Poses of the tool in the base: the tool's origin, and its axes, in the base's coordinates. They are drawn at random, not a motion.
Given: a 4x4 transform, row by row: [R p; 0 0 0 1], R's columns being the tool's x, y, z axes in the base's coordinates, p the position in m. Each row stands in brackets.
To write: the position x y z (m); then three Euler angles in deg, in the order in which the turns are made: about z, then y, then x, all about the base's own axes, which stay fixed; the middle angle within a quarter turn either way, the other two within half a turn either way. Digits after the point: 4 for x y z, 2 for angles.
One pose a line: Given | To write
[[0.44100 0.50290 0.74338 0.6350], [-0.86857 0.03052 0.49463 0.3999], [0.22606 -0.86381 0.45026 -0.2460], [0 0 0 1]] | 0.6350 0.3999 -0.2460 -48.75 48.02 -47.69
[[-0.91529 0.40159 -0.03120 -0.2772], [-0.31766 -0.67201 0.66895 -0.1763], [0.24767 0.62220 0.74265 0.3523], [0 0 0 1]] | -0.2772 -0.1763 0.3523 -156.31 -1.79 -42.01
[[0.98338 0.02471 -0.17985 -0.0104], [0.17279 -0.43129 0.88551 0.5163], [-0.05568 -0.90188 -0.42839 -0.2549], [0 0 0 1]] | -0.0104 0.5163 -0.2549 -1.44 -10.36 -115.82
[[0.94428 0.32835 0.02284 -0.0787], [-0.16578 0.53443 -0.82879 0.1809], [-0.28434 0.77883 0.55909 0.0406], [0 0 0 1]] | -0.0787 0.1809 0.0406 -19.17 1.31 56.00
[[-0.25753 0.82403 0.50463 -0.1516], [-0.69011 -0.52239 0.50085 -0.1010], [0.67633 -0.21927 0.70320 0.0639], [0 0 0 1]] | -0.1516 -0.1010 0.0639 -107.36 30.31 -35.46
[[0.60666 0.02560 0.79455 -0.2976], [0.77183 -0.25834 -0.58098 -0.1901], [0.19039 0.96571 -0.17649 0.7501], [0 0 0 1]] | -0.2976 -0.1901 0.7501 -2.42 52.61 106.90
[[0.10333 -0.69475 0.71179 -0.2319], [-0.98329 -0.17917 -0.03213 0.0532], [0.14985 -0.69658 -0.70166 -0.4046], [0 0 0 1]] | -0.2319 0.0532 -0.4046 81.54 45.38 177.38
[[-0.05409 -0.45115 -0.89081 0.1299], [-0.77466 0.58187 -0.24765 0.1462], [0.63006 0.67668 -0.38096 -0.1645], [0 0 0 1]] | 0.1299 0.1462 -0.1645 96.84 -62.97 146.97
